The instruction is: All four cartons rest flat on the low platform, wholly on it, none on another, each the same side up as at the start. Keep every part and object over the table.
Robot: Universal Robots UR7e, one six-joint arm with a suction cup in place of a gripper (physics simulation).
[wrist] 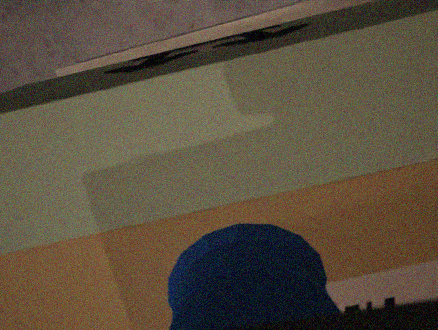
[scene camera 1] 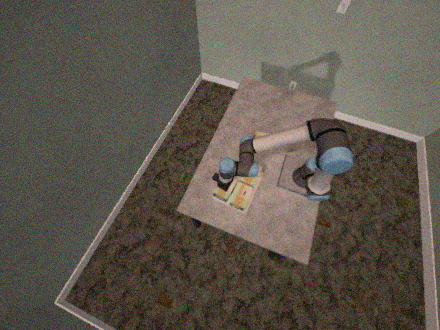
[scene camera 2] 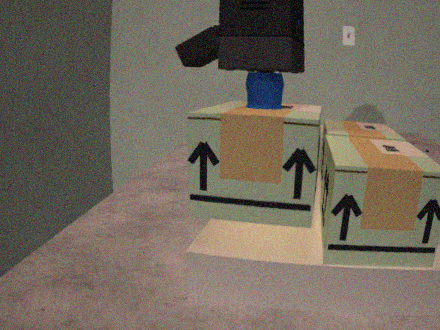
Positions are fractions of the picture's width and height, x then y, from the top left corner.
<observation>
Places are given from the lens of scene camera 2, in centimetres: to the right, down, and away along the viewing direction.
my suction cup (scene camera 2: 0.60, 0.27): 4, -6, 33
low platform (scene camera 2: 0.62, 0.81): 4, 8, 31
carton (scene camera 2: 0.85, 0.63): 12, 3, 28
carton (scene camera 2: 0.59, 0.50): 3, 0, 29
</observation>
